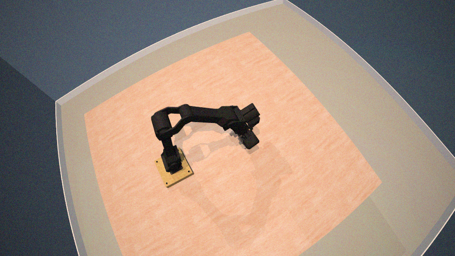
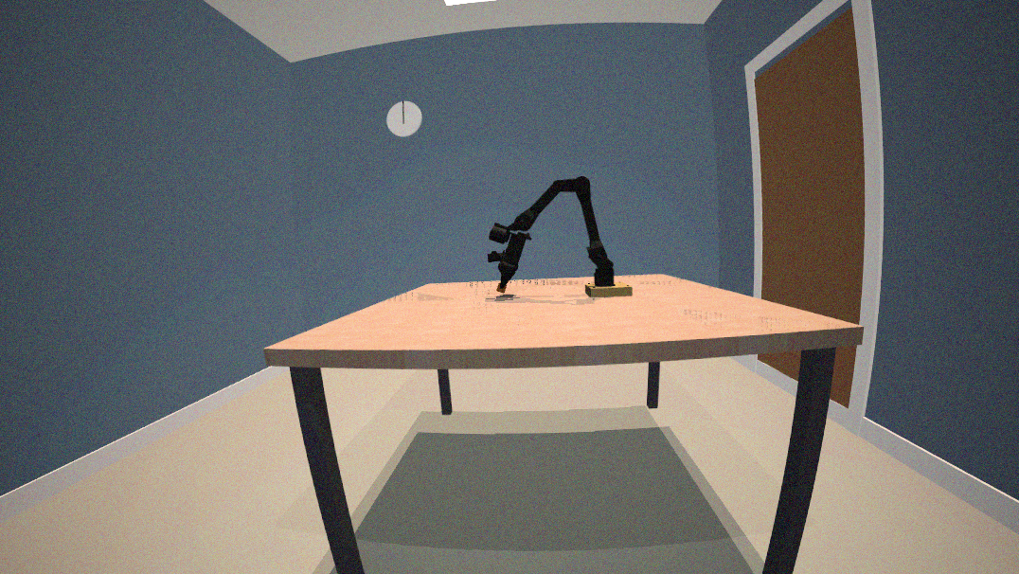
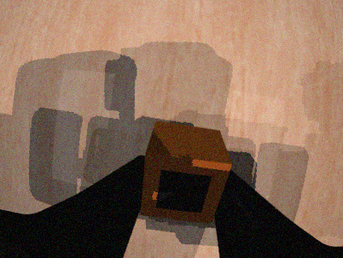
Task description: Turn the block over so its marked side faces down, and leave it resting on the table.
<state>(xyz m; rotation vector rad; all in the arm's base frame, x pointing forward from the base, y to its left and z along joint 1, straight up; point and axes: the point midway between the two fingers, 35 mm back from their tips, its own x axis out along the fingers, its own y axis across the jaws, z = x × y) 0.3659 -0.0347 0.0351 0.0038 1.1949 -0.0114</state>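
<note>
The orange block is 1 cm above my gripper tip.
</note>
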